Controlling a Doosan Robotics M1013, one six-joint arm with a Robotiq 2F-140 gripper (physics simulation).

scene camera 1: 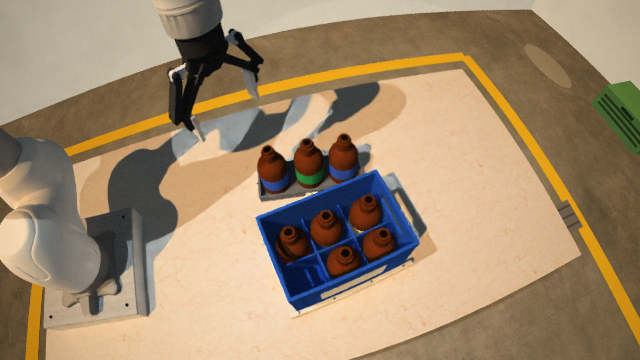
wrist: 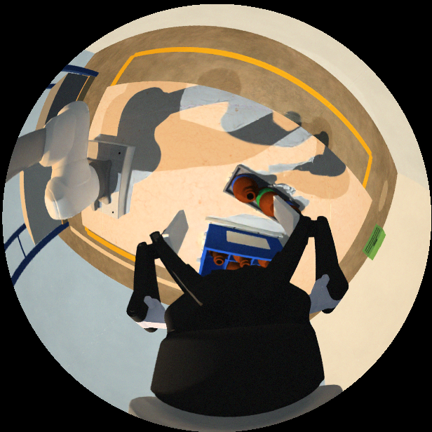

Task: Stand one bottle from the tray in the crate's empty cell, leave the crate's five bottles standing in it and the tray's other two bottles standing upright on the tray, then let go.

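Places are measured from the arm's base along level axes (x down, y right, z back), in metres.
Where they show: gripper, fingertip midpoint: (scene camera 1: pixel 227 115); arm's base at its link origin: (scene camera 1: pixel 89 268).
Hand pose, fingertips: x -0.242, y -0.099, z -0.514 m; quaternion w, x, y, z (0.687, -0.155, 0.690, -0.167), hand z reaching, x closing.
Each offset is from my fingertips to the top centre of the thing. "spot": to the spot under its first point.
Three brown bottles stand upright in a row on the grey tray {spot: dy +0.052, dx +0.293, dz -0.068 m} (scene camera 1: pixel 285 196) (wrist: pixel 231 180): a blue-banded one {dy +0.000, dx +0.146, dz -0.058 m} (scene camera 1: pixel 273 170) (wrist: pixel 245 188), a green-banded one {dy +0.016, dx +0.146, dz -0.149 m} (scene camera 1: pixel 308 164) (wrist: pixel 268 201) in the middle and another blue-banded one {dy +0.034, dx +0.146, dz -0.235 m} (scene camera 1: pixel 343 158), mostly hidden by a finger in the wrist view. The blue crate {spot: dy +0.345, dx +0.198, dz -0.026 m} (scene camera 1: pixel 305 301) (wrist: pixel 215 237) stands beside the tray and holds five brown bottles. Its empty cell {spot: dy +0.269, dx +0.298, dz -0.033 m} (scene camera 1: pixel 300 277) is at the near left corner in the scene view. My gripper (scene camera 1: pixel 226 110) (wrist: pixel 229 211) is open and empty, high in the air, up and left of the tray in the scene view.
The robot's base plate (scene camera 1: pixel 135 265) (wrist: pixel 126 185) is at the left on the pale floor panel (scene camera 1: pixel 490 200) (wrist: pixel 190 185). A yellow line (scene camera 1: pixel 380 66) (wrist: pixel 240 56) runs around the panel. A green box (scene camera 1: pixel 622 115) (wrist: pixel 374 242) is at the far right.
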